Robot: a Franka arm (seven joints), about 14 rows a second.
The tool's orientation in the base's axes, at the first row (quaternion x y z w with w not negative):
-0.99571, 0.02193, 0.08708, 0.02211
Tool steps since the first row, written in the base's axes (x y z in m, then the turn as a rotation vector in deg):
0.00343, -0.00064, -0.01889, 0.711, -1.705, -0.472
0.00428, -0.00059, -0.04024, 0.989, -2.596, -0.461
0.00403, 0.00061, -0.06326, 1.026, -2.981, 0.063
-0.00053, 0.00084, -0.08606, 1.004, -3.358, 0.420
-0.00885, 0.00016, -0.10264, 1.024, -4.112, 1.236
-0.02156, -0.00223, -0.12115, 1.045, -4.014, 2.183
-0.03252, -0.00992, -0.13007, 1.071, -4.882, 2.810
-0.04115, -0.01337, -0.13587, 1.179, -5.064, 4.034
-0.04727, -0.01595, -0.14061, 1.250, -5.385, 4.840
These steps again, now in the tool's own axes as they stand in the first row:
0.00669, 0.00124, 0.01796, 0.850, 1.687, 0.260
0.01125, 0.00200, 0.03882, 1.157, 2.563, 0.159
0.01497, 0.00174, 0.06157, 1.117, 2.924, -0.382
0.01445, 0.00265, 0.08480, 1.048, 3.287, -0.747
0.00919, 0.00439, 0.10252, 0.956, 4.006, -1.589
0.00000, 0.00812, 0.12281, 0.807, 3.869, -2.520
-0.00892, 0.01668, 0.13310, 0.758, 4.709, -3.183
-0.01626, 0.02076, 0.14013, 0.658, 4.836, -4.415
-0.02135, 0.02382, 0.14573, 0.600, 5.121, -5.235

